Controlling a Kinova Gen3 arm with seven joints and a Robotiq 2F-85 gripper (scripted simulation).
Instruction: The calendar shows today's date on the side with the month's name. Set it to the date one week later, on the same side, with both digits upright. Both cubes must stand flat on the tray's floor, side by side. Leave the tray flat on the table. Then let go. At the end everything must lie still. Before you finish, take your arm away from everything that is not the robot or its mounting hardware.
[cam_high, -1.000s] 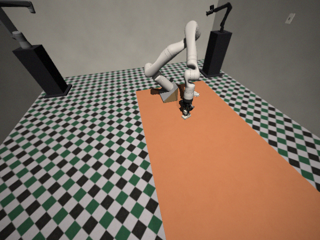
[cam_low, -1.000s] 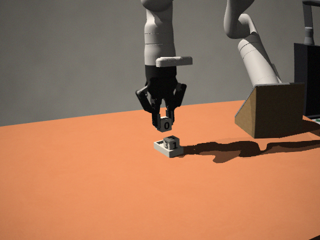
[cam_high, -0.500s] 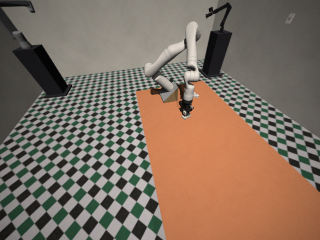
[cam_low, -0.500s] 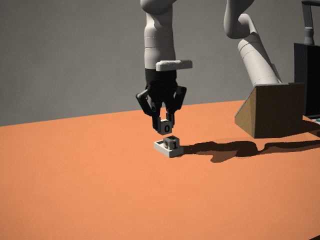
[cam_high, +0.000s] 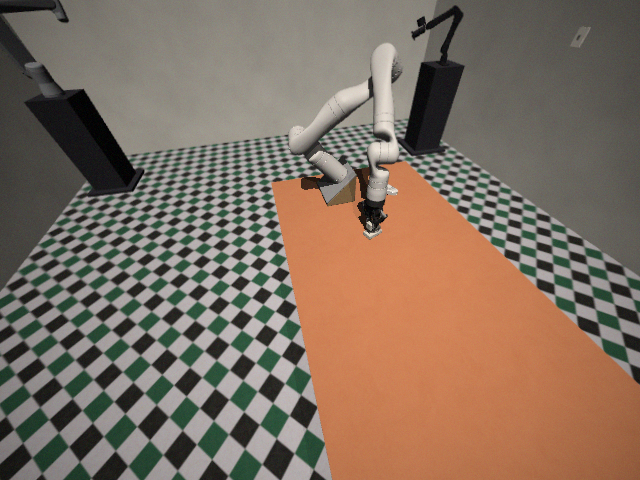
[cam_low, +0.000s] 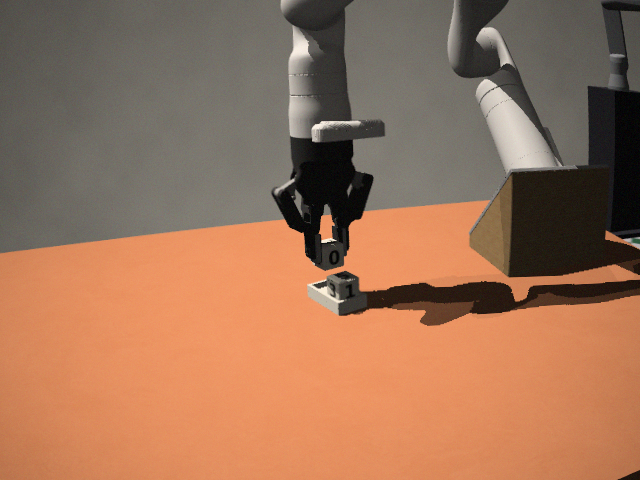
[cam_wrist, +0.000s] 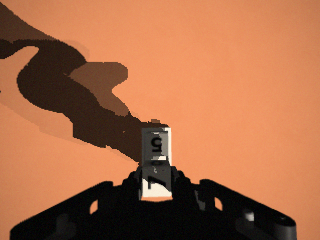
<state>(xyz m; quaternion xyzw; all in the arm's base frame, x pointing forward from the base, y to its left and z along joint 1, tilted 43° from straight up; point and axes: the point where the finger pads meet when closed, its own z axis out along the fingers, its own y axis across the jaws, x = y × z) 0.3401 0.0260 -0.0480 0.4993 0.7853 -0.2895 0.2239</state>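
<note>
The cube is 1 cm below my hand. From my hand the other things lie so: white calendar tray 1 cm behind, 1 cm to the left, 6 cm below.
</note>
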